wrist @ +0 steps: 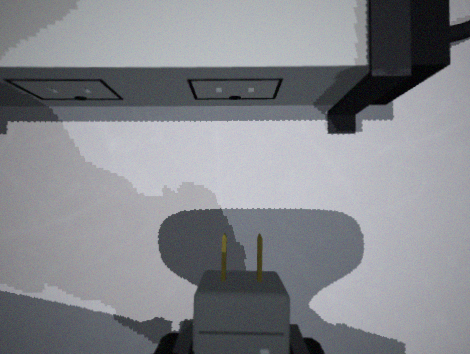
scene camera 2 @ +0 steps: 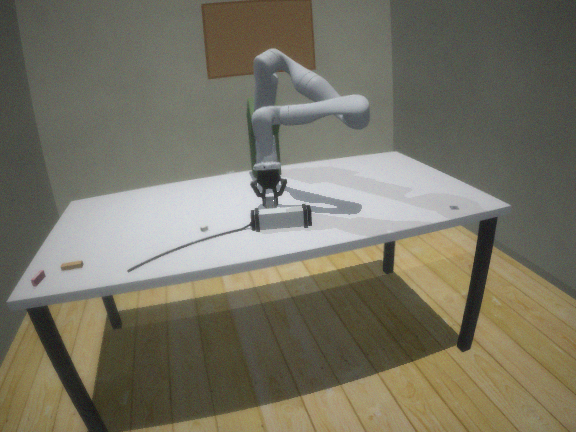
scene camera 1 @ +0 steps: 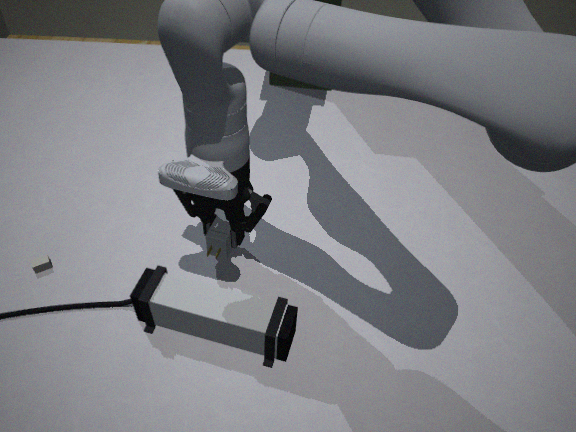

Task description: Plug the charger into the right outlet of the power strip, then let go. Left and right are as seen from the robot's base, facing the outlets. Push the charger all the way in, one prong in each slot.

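Frame: origin at the arm's base, x right, y ahead, z up, level; millimetres.
Seen in the pictures: gripper, between the fingertips: (wrist: 239,347) (scene camera 2: 270,207) (scene camera 1: 224,240).
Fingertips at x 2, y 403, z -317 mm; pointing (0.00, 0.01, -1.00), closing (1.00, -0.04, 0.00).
Pixels of each thing's top centre, then the offset from my fingertips to it. Level surfaces: height alone.
- grey charger, centre of its top: (wrist: 241,347) (scene camera 1: 219,229) (scene camera 2: 269,199) dx +0, dy +13, dz +36 mm
- power strip, centre of its top: (scene camera 1: 212,299) (scene camera 2: 280,208) dx -33, dy +123, dz +39 mm
- right outlet, centre of its top: (wrist: 234,45) dx -1, dy +112, dz +21 mm
- left outlet, centre of its top: (wrist: 52,46) dx -65, dy +112, dz +21 mm
- small pale block, centre of its top: (scene camera 1: 39,261) (scene camera 2: 203,226) dx +236, dy +108, dz -8 mm
- orange block, centre of its top: (scene camera 2: 71,263) dx +661, dy +321, dz -7 mm
- red block, centre of its top: (scene camera 2: 37,275) dx +750, dy +401, dz +1 mm
- small grey piece, centre of its top: (scene camera 2: 454,207) dx -680, dy +103, dz -19 mm
- table, height of its surface: dz -22 mm
My gripper (scene camera 1: 220,231) (scene camera 2: 270,198) (wrist: 241,342) is shut on the grey charger (scene camera 1: 218,242) (scene camera 2: 270,203) (wrist: 241,312). Its two gold prongs (scene camera 1: 214,251) (wrist: 259,257) point toward the power strip (scene camera 1: 207,312) (scene camera 2: 281,219) (wrist: 200,35), apart from it. In the wrist view the right outlet (wrist: 235,97), on the cable side, lies ahead of the prongs, its slots slightly left of them in the picture. The left outlet (wrist: 80,97) is farther left. Both outlets are hidden in the scene views. The charger is held above the table, on the robot's side of the strip.
A black cable (scene camera 1: 75,306) (scene camera 2: 190,243) (wrist: 460,32) leaves the strip's end. A small pale block (scene camera 1: 42,264) (scene camera 2: 204,228) lies on the cable side. An orange block (scene camera 2: 72,265), a red block (scene camera 2: 38,277) and a small grey piece (scene camera 2: 454,207) lie farther off on the table (scene camera 2: 165,210).
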